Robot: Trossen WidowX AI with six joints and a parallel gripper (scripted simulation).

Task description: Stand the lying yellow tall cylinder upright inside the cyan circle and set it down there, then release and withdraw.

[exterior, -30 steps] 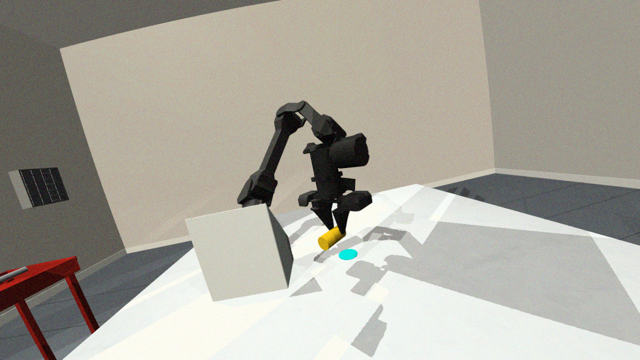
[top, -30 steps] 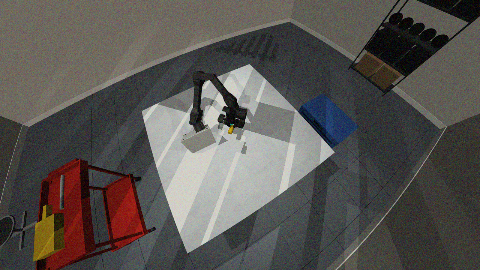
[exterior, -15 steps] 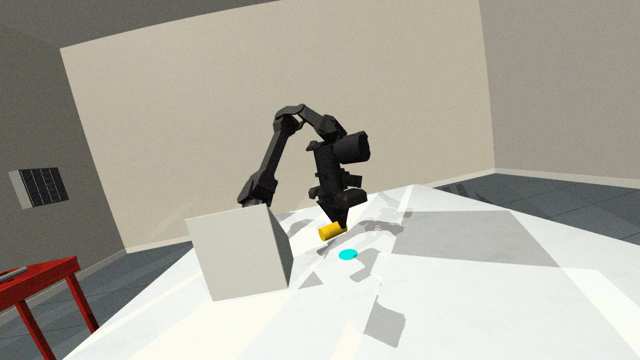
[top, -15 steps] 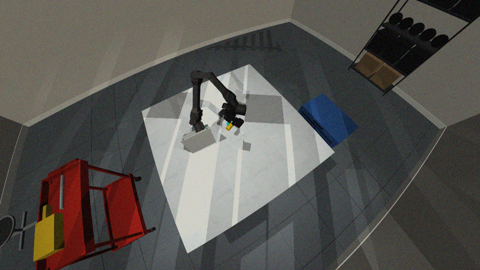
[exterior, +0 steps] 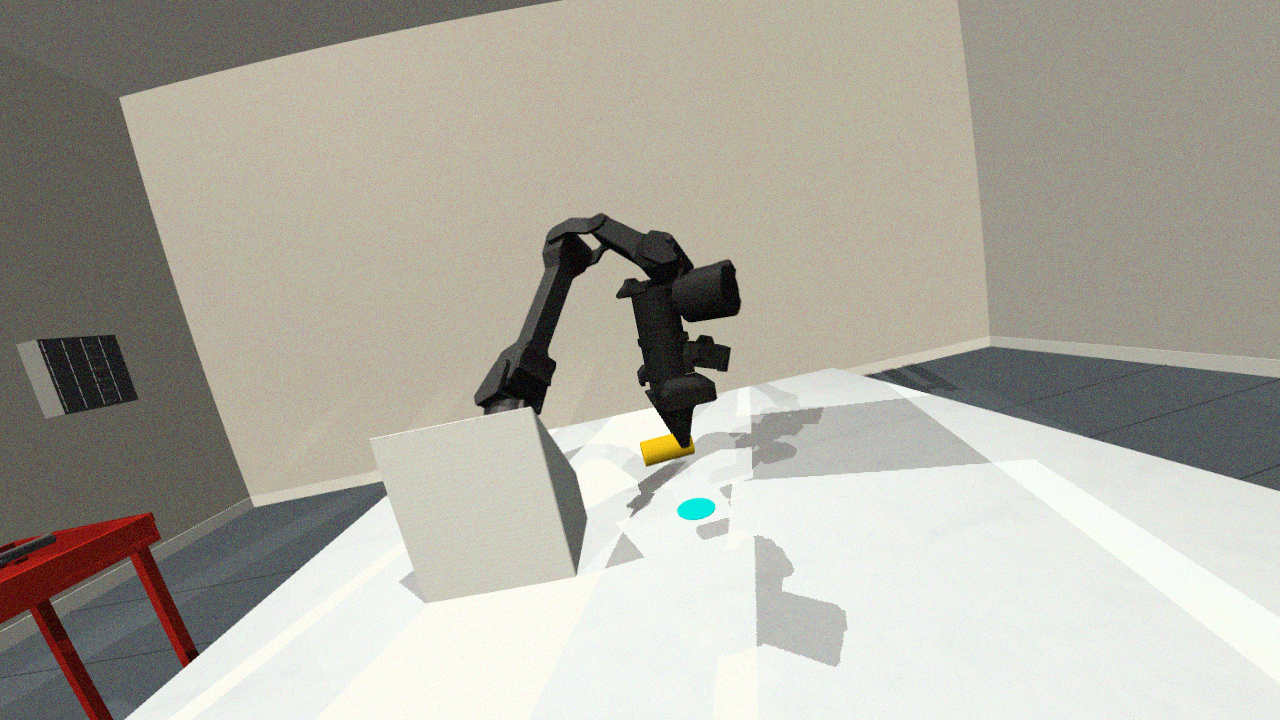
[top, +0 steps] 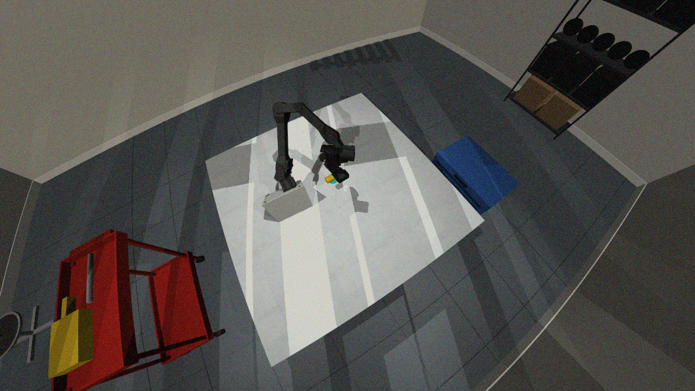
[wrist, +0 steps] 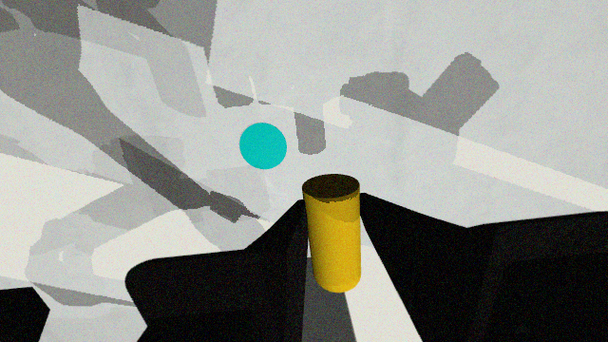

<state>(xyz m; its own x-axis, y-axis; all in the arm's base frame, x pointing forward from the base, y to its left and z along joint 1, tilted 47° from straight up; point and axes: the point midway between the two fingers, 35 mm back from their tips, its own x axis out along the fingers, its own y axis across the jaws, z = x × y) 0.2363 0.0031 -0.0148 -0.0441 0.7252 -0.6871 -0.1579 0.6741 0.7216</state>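
Right now my gripper tip is 20 mm past the yellow tall cylinder. Round my gripper tip: cyan circle: 70 mm to the left, 140 mm below.
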